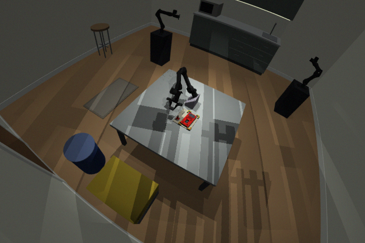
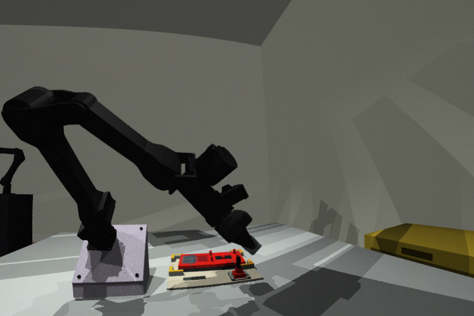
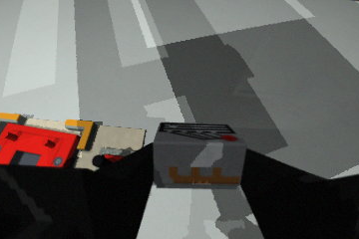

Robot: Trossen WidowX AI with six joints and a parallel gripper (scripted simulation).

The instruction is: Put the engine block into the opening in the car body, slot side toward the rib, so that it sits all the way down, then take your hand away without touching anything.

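The grey holder is 90 mm to the left of my gripper tip and 90 mm below it. The rest, counted from my gripper tip: engine block (right at my gripper tip).
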